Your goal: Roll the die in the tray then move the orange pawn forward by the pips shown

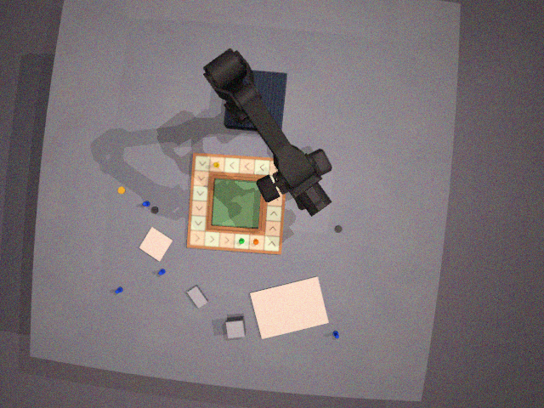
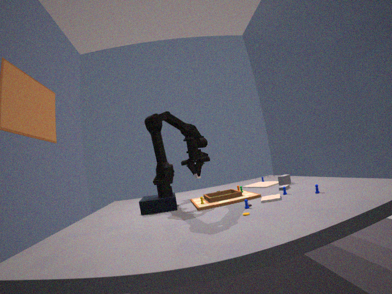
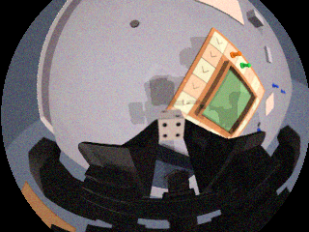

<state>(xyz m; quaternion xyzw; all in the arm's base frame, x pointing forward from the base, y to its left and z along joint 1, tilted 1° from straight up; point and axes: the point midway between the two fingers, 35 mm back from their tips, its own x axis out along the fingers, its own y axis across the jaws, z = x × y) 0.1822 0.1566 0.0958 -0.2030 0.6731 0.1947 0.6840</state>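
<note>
Right now the orange pawn is 19 cm ahead of my gripper tip, 9 cm to the right of it and 10 cm below it. Also, from my gripper tip: green tray (9 cm ahead, 16 cm to the right, 12 cm below); white die (right at my gripper tip); yellow pawn (2 cm behind, 23 cm to the right, 10 cm below).
</note>
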